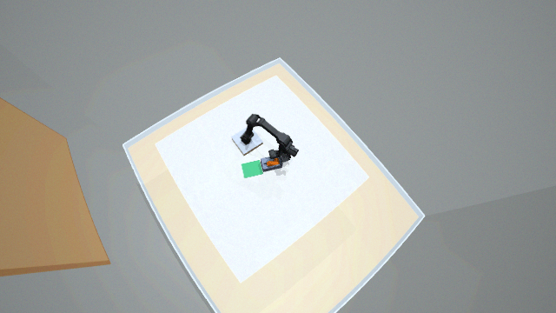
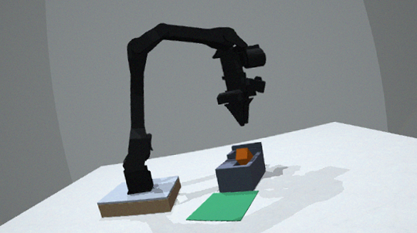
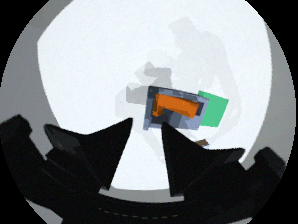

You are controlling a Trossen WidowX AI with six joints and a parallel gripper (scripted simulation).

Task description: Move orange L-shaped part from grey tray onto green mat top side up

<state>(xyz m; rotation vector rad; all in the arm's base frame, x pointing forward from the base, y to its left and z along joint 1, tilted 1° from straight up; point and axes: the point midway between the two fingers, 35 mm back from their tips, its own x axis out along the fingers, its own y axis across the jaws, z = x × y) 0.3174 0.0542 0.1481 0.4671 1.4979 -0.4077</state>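
My gripper tip is now 100 mm above the orange L-shaped part, 40 mm to the left of it and 30 mm past it. The rest, counted from my gripper tip: green mat 190 mm to the right, 160 mm below, 120 mm behind; then grey tray 160 mm below, 60 mm to the right, 40 mm behind.
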